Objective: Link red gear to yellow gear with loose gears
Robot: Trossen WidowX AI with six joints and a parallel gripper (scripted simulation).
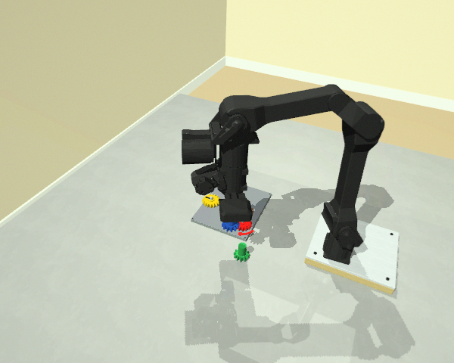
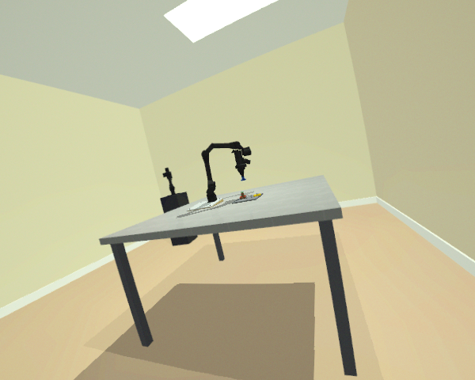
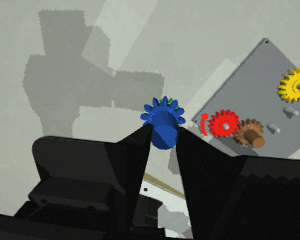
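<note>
Right now my gripper tip is 17 cm to the left of the brown gear, 13 cm above it and 1 cm short of it. The rest, counted from my gripper tip: blue gear: 1 cm below; then green gear: 14 cm below, 3 cm to the right, 3 cm behind; then red arrow: 15 cm below, 10 cm to the right, 2 cm behind.
</note>
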